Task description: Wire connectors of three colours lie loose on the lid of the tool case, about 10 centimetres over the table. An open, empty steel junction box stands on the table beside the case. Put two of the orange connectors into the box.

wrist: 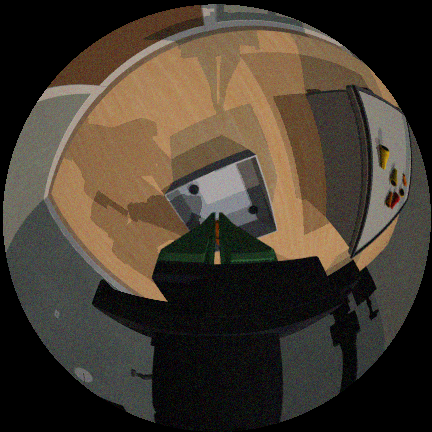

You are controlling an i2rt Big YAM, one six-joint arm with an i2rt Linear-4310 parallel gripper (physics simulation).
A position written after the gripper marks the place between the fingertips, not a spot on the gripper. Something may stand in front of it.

In view: the gripper [216,218], a tool case [351,125] and a steel junction box [234,185].
